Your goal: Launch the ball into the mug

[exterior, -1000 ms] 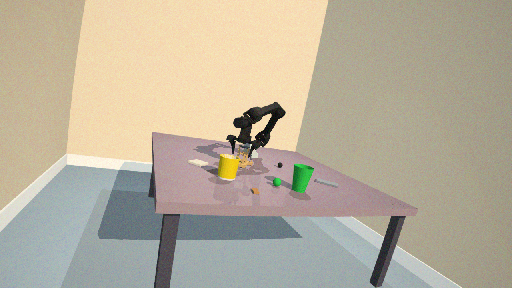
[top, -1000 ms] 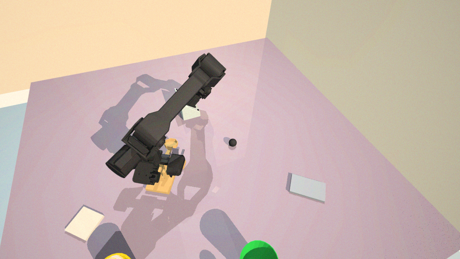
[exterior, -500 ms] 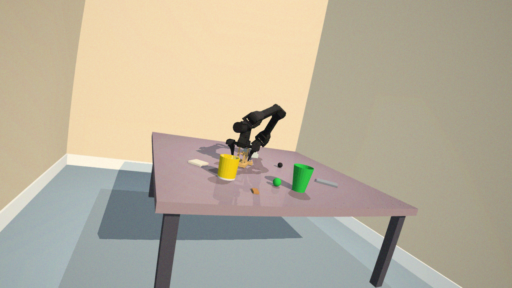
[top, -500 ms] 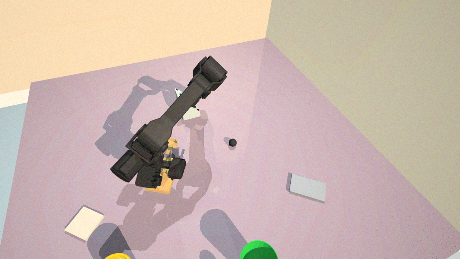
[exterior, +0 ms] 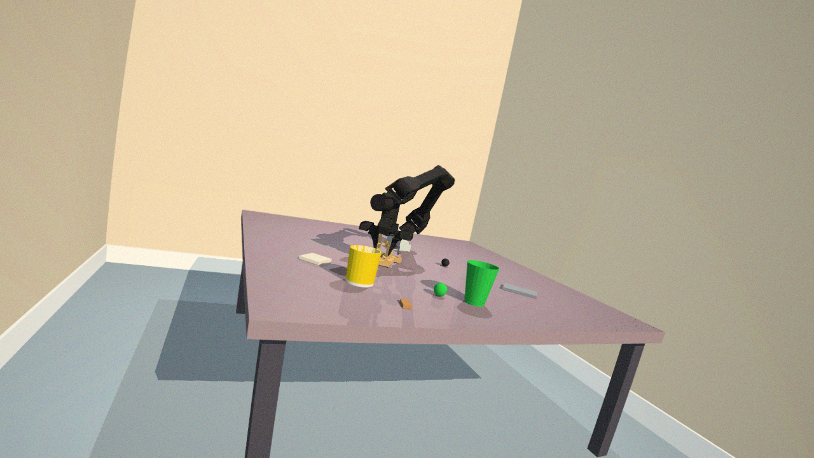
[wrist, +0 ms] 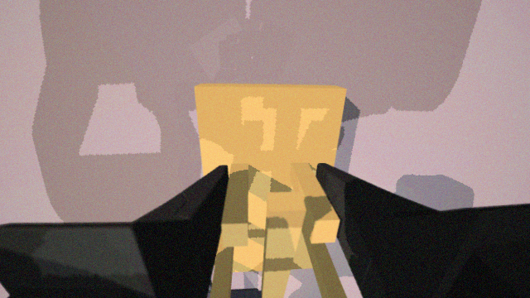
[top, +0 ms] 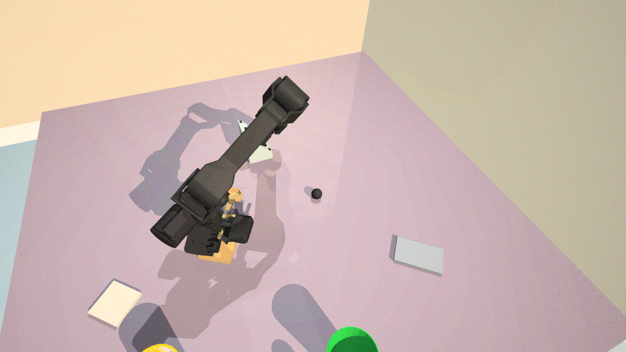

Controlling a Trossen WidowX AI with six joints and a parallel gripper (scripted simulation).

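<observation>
My gripper tip is 3 cm past the black ball, 30 cm to the right of it and 2 cm above it. From my gripper tip the other things lie so: cream slab 3 cm ahead, 25 cm to the right, 3 cm below; then yellow mug 24 cm ahead, 17 cm to the right; then wooden catapult 5 cm behind, 6 cm to the left, 2 cm above.
</observation>
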